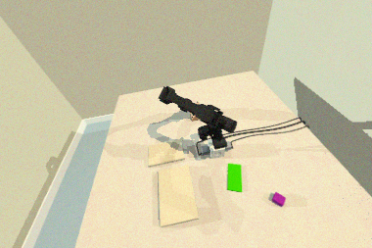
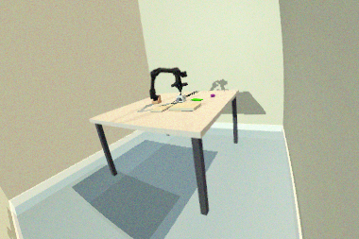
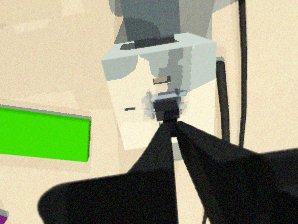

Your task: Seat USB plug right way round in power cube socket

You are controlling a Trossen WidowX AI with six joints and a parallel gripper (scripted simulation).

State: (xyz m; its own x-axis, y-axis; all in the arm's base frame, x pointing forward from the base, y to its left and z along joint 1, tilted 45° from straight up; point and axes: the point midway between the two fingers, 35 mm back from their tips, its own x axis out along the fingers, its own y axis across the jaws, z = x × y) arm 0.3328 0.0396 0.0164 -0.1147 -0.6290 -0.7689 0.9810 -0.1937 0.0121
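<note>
Now: the dark USB plug 10 mm below my gripper tip. Round my gripper tip: green flat block: 170 mm ahead, 20 mm to the left, 100 mm below; USB socket: 30 mm below; magenta block: 320 mm ahead, 150 mm to the left, 90 mm below.
</note>
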